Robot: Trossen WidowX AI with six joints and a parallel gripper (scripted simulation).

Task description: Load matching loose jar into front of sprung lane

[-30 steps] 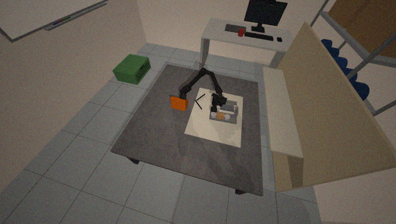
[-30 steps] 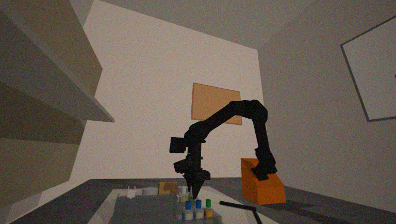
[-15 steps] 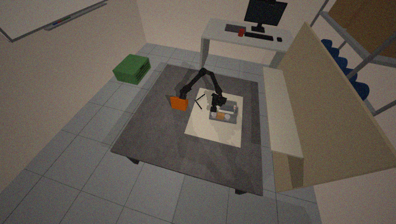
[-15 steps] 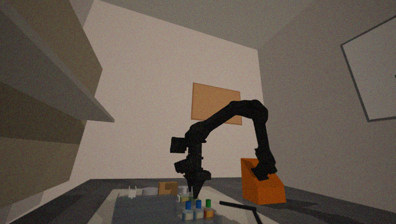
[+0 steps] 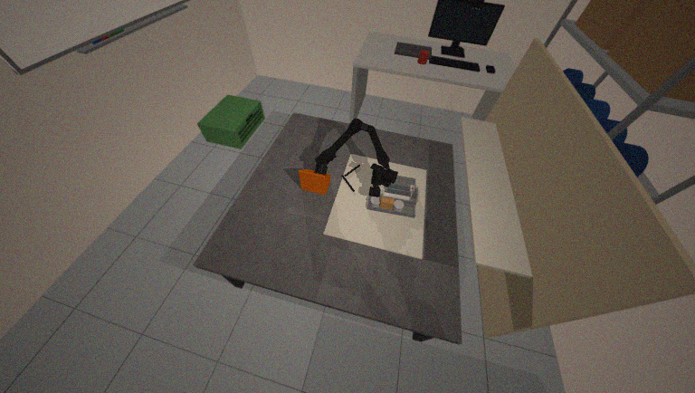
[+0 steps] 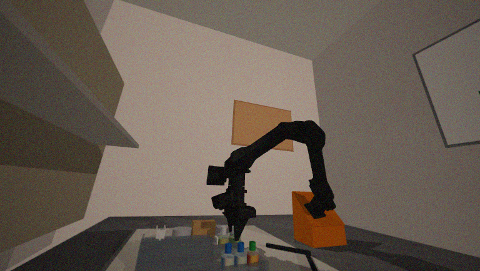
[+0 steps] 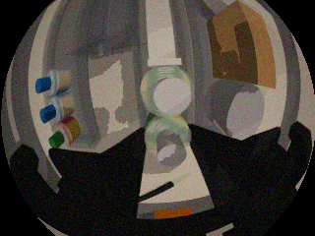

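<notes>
The brown block lies 80 mm to the right of my gripper tip and 80 mm ahead of it.
</notes>
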